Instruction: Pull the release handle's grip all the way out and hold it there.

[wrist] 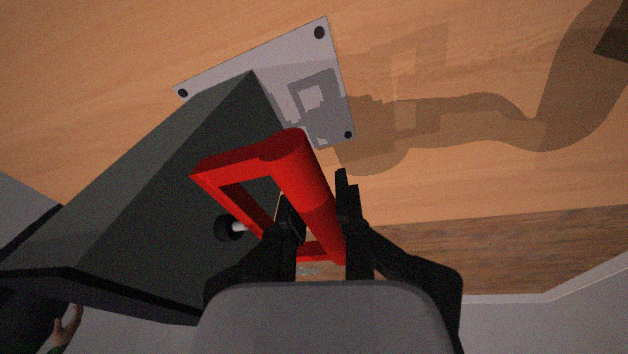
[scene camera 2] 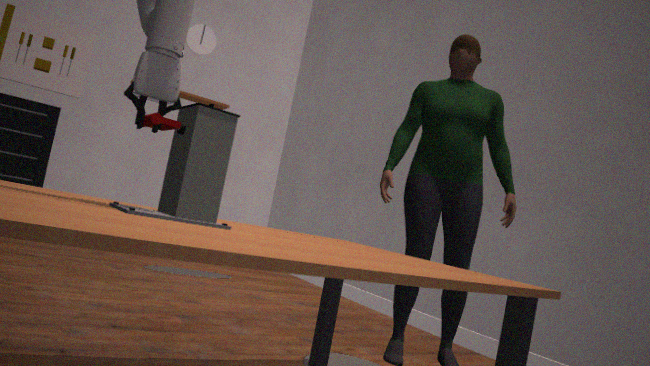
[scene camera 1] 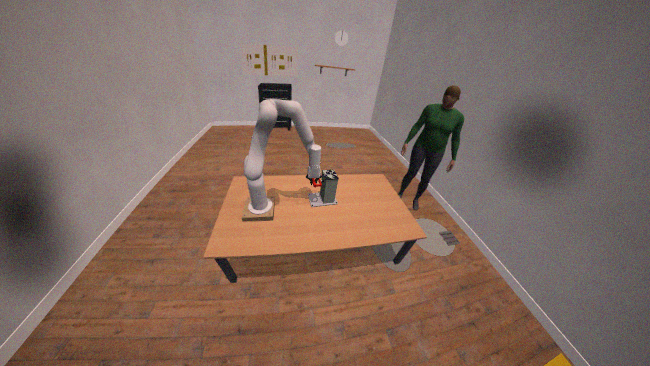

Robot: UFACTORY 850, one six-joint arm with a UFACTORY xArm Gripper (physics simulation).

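Note:
The release handle's red grip is a loop with a thick round bar on its outer side. It stands out from the side of a tall grey-green housing. In the wrist view a short stretch of pale rod shows between the loop and a black collar on the housing. My gripper is shut on the round bar, with one finger inside the loop and the other on its outer side. The inner fingertip is partly hidden.
The housing stands on a grey base plate on the wooden table. The housing's dark-edged top is close beside the gripper. A person in a green top stands past the table.

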